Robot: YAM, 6 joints.
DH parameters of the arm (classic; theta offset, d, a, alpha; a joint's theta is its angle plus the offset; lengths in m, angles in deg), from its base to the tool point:
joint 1: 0 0.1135 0.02 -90
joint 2: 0 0 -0.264 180
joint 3: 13.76 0 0.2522 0
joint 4: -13.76 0 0.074 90
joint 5: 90 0 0 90
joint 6: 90 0.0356 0 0
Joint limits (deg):
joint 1: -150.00..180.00
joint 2: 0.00..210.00
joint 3: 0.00..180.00
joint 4: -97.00..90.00
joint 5: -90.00..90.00
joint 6: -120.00..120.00
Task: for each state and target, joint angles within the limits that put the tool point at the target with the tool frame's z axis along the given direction. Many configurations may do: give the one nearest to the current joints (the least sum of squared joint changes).
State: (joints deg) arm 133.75 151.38 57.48 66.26 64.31 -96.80
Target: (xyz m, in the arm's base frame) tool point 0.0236 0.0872 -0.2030 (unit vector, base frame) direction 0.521 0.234 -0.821
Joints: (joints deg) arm 86.33 198.50 36.60 89.90 30.33 -96.80
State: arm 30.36 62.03 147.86 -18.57 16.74 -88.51
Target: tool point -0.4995 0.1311 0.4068 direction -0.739 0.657 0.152
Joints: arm -12.82 39.16 179.94 29.26 -28.45 -88.51
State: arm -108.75 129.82 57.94 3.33 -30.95 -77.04
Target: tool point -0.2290 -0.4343 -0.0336 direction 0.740 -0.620 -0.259
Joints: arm -121.78 158.08 101.61 -5.59 -72.94 -77.04
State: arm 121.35 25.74 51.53 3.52 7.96 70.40
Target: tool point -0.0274 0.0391 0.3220 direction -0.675 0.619 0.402
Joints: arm 101.18 0.13 25.22 3.48 -32.82 70.40
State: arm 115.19 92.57 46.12 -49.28 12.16 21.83
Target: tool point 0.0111 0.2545 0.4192 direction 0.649 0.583 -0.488
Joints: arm 92.94 75.75 89.47 -55.36 42.71 21.83
